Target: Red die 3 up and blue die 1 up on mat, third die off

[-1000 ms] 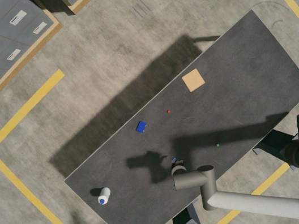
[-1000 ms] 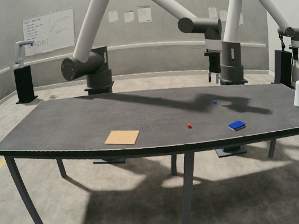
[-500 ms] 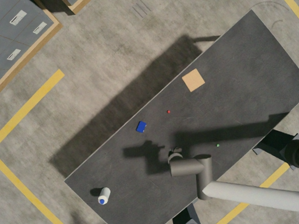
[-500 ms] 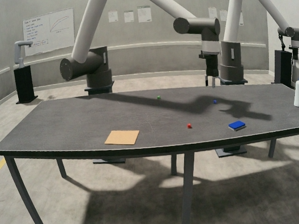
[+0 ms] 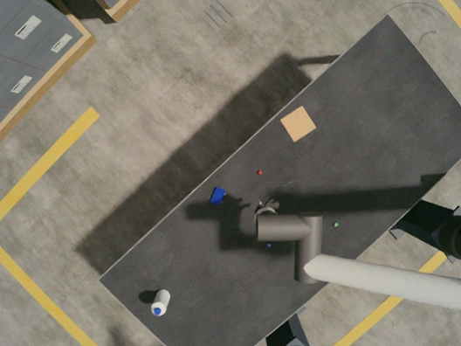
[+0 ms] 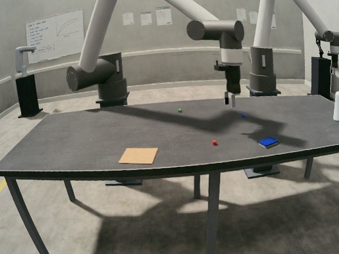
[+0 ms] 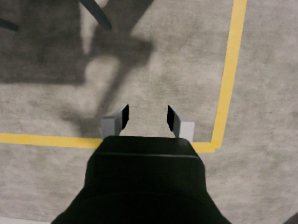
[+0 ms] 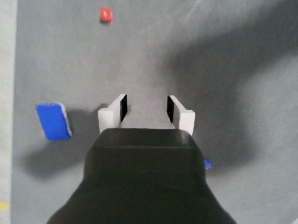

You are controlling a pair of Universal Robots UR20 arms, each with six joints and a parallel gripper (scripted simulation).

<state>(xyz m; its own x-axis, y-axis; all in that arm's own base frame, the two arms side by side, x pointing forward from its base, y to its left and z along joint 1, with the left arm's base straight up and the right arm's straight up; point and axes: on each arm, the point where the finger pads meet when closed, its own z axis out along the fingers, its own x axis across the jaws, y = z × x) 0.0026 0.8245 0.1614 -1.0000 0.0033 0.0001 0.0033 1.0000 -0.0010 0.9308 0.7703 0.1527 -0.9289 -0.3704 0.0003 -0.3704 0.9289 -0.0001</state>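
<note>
Right now my right hand is 14 cm above the red die, 12 cm short of it and 9 cm to the left of it. Round my right hand: tan mat (41 cm to the right, 20 cm ahead, 15 cm below); then blue die (23 cm behind, 14 cm below, 12 cm to the left); then green die (37 cm behind, 24 cm to the right, 14 cm below).
</note>
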